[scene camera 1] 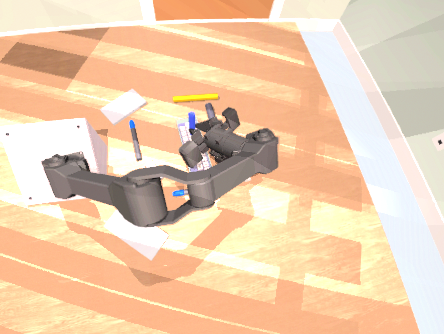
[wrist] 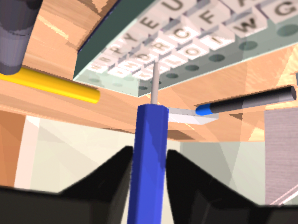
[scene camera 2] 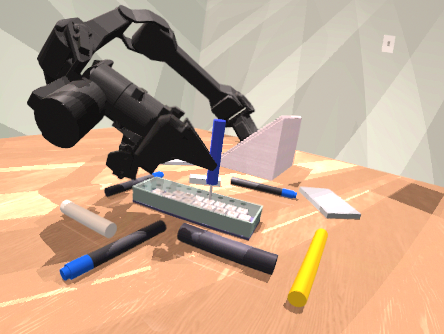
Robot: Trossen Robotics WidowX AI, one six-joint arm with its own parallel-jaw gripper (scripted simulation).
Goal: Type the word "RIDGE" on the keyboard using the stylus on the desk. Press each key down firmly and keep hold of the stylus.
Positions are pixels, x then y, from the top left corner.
Labels:
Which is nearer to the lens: the blue stylus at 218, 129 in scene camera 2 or the yellow cylinder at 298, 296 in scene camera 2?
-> The yellow cylinder.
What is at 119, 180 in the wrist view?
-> My gripper.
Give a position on a white cylinder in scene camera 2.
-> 103, 226

